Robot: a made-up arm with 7 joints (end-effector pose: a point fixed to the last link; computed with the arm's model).
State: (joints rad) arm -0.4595 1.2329 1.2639 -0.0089 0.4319 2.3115 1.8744
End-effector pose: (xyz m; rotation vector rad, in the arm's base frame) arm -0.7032 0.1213 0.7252 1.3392 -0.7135 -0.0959
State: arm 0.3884 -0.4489 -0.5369 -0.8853 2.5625 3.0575 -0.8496
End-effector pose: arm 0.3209 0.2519 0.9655 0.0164 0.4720 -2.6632
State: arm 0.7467 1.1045 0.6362 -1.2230 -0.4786 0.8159 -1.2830
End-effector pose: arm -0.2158 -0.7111 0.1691 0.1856 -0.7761 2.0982
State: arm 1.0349 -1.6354 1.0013 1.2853 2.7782 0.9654 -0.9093
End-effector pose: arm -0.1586 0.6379 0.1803 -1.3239 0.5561 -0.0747
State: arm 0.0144 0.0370 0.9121 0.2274 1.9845 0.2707 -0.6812
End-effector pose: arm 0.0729 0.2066 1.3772 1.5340 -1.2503 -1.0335
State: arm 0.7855 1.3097 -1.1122 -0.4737 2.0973 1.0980 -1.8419
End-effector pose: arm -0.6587 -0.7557 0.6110 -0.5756 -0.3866 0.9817
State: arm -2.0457 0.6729 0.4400 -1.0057 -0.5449 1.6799 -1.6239
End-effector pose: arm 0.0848 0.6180 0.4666 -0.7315 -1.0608 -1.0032
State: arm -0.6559 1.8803 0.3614 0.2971 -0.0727 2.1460 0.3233
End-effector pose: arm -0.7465 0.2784 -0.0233 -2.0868 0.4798 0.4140
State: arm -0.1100 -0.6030 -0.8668 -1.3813 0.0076 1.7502 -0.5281
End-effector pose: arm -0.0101 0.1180 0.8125 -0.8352 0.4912 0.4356
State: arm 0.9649 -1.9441 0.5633 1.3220 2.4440 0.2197 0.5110
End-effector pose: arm -0.1325 0.5268 -0.2079 -1.0684 1.6273 0.4233
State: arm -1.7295 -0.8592 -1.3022 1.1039 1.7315 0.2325 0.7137
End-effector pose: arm -0.7172 -0.5357 0.5771 0.6862 -1.6609 1.8905
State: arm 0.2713 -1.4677 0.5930 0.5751 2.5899 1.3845 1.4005
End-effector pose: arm 0.6515 0.4923 0.1366 -0.0128 2.3397 0.0822
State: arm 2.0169 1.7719 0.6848 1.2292 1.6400 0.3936 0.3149
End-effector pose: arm -0.0180 -0.6930 0.6505 2.0091 -0.9699 0.2438
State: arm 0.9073 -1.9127 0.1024 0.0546 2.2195 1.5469 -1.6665
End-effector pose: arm 0.4840 0.5844 -0.2145 -1.0749 -1.5841 -1.2842
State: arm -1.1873 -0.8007 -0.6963 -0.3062 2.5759 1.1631 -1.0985
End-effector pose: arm 0.2692 -0.8488 0.9376 0.6677 1.2199 1.7542
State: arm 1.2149 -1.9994 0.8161 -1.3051 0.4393 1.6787 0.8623
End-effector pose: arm 0.6022 0.3283 0.2012 -0.2761 0.2962 -1.9709
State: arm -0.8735 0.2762 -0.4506 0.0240 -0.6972 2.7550 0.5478
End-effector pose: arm -0.2333 0.2804 0.9728 -0.6443 1.0828 -0.1598
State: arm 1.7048 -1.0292 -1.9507 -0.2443 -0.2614 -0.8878 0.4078
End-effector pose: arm -0.1485 0.8105 0.9594 1.7674 1.2223 1.0009
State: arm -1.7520 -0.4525 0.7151 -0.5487 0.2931 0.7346 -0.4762
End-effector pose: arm -0.4556 -0.2010 1.2413 0.9484 0.6909 0.8761
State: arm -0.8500 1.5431 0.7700 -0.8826 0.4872 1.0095 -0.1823
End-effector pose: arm -0.8733 0.2333 0.1725 -2.0076 1.0530 0.5149
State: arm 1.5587 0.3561 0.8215 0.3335 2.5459 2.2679 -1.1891
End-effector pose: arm -0.2448 -0.1361 1.0191 0.2344 -0.2362 -0.5859
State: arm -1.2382 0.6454 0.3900 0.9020 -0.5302 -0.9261 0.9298
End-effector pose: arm -0.1514 0.1208 1.2392 2.3285 -1.1372 1.0173
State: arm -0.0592 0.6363 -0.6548 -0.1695 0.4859 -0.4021 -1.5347
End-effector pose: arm -0.6395 -0.0931 1.1985 0.9144 1.6372 -0.0186
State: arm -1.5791 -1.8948 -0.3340 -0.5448 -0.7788 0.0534 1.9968
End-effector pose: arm 0.0012 -1.0181 0.4313 1.0929 -1.4414 0.5679
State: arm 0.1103 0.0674 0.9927 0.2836 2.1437 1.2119 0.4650
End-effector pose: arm 0.1067 0.2601 1.2263 0.5427 -0.0303 -0.4500
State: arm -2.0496 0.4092 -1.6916 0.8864 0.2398 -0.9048 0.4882
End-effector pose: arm -0.3041 0.5738 0.9365 0.2264 -2.1327 1.5308
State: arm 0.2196 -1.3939 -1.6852 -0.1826 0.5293 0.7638 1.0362
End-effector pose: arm 0.9510 0.2675 0.6680 1.8580 1.5837 1.3169
